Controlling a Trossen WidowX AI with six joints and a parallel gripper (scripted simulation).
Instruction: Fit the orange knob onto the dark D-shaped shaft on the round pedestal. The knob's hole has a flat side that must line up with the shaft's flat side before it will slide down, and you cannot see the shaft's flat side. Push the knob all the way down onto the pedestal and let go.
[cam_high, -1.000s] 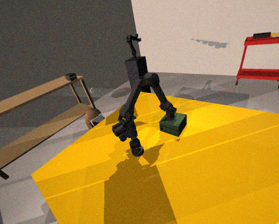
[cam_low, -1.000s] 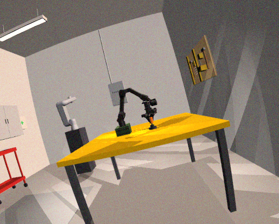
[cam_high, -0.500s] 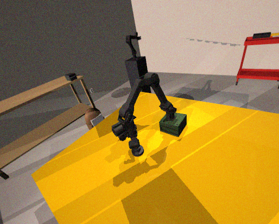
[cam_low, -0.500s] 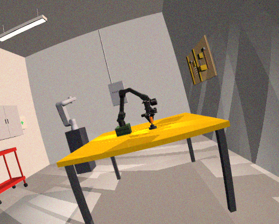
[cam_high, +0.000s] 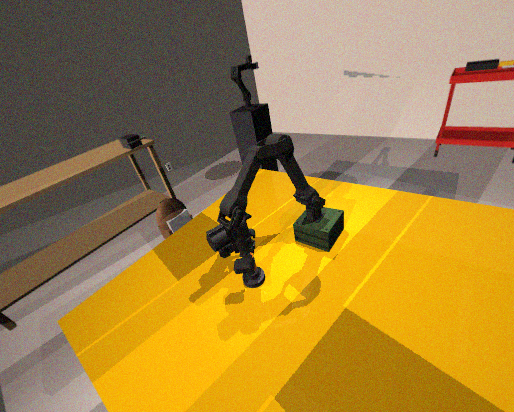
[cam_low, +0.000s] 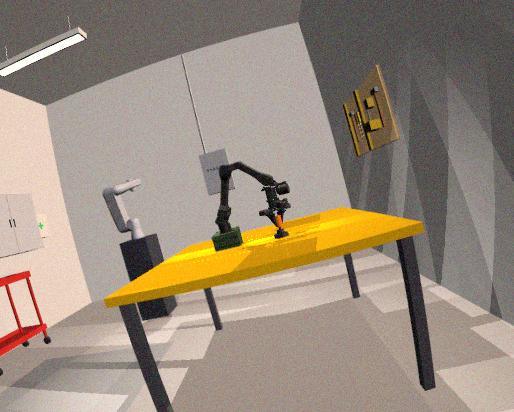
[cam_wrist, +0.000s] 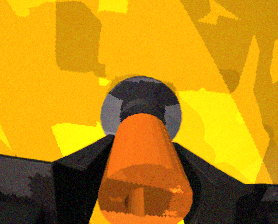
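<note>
Now: the orange knob 20 mm above my gripper tip. Also, from my gripper tip: pedestal (40 mm below).
</note>
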